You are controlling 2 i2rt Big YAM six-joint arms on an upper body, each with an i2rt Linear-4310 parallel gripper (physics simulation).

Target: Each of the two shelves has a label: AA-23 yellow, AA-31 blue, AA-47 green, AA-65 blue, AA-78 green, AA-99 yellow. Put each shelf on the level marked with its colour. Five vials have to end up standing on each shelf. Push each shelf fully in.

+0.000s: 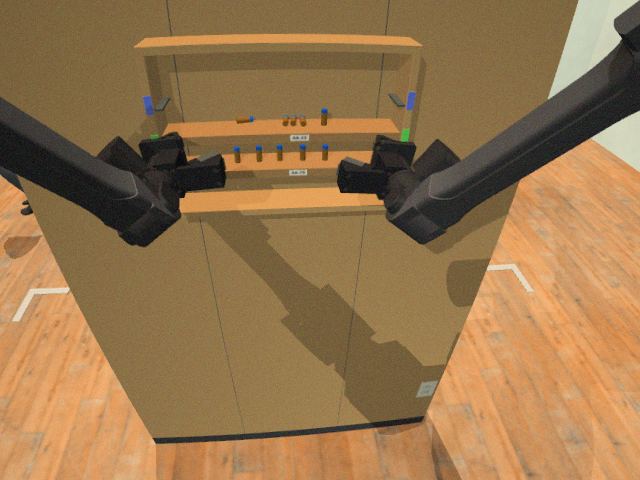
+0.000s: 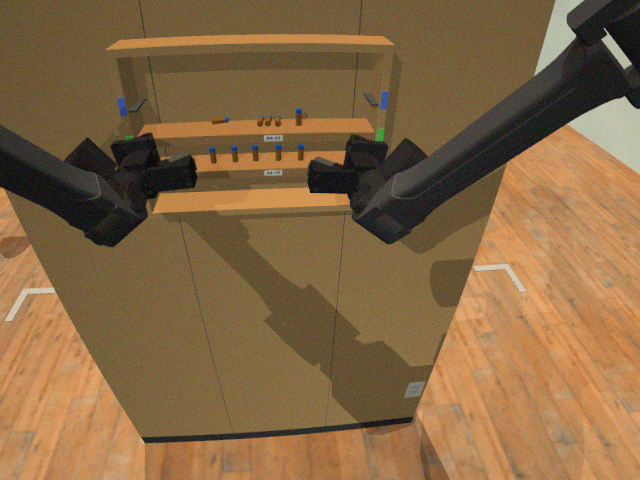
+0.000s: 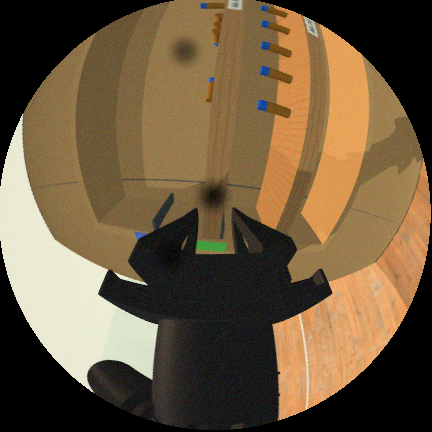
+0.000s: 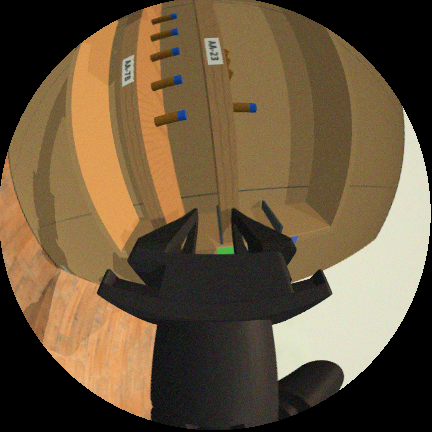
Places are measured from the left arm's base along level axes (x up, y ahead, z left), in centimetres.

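Pixels of known places: left gripper, fingertip midpoint: [image 1: 176,141] [image 2: 151,142] [image 3: 214,212]; right gripper, fingertip midpoint: [image 1: 377,143] [image 2: 352,143] [image 4: 214,213].
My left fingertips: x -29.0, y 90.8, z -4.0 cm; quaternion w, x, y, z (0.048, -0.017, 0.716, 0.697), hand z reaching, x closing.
For each thing: its middle in the pictures, then the offset to it from my left fingertips. "spot": a spot on its surface instead.
- AA-23 shelf at the middle of its body: [image 4: 208,48] [image 3: 230,35] [image 1: 281,130] [image 2: 256,130] dx +0.2, dy +2.9, dz -20.4 cm
- vial at the middle of its body: [image 4: 240,106] [image 1: 324,116] [image 2: 298,117] dx +2.7, dy +3.4, dz -28.8 cm
- AA-78 shelf at the middle of its body: [image 4: 143,62] [image 3: 297,53] [image 1: 282,164] [image 2: 258,164] dx -7.3, dy +2.8, dz -20.4 cm
- frame's top board at a spot on its surface: [image 1: 279,40] spot: dx +18.0, dy +0.2, dz -20.1 cm
The AA-23 shelf [image 1: 356,126] [image 2: 330,127] [image 3: 223,125] [image 4: 223,135] is the upper one, its ends by the green marks [image 1: 405,135] [image 2: 379,134] [image 3: 211,246] [image 4: 225,250]. On it one vial [image 1: 324,117] [image 4: 244,107] stands; three others [image 1: 293,120] and another [image 1: 243,119] lie. The AA-78 shelf [image 1: 248,166] [image 4: 131,107] below bears several standing vials [image 1: 279,152] [image 4: 167,83]. My left gripper [image 1: 170,143] [image 2: 142,144] [image 3: 214,212] and right gripper [image 1: 391,144] [image 2: 363,145] [image 4: 215,210] are slightly open, fingertips above and below the AA-23 shelf's ends. Contact is unclear.
Blue marks [image 1: 148,105] [image 1: 410,100] sit on the side posts above, beside dark brackets [image 1: 162,103] [image 1: 396,99]. The frame's top board [image 1: 279,40] runs overhead. Its bottom board [image 1: 289,199] is below the AA-78 shelf. Yellow marks do not show.
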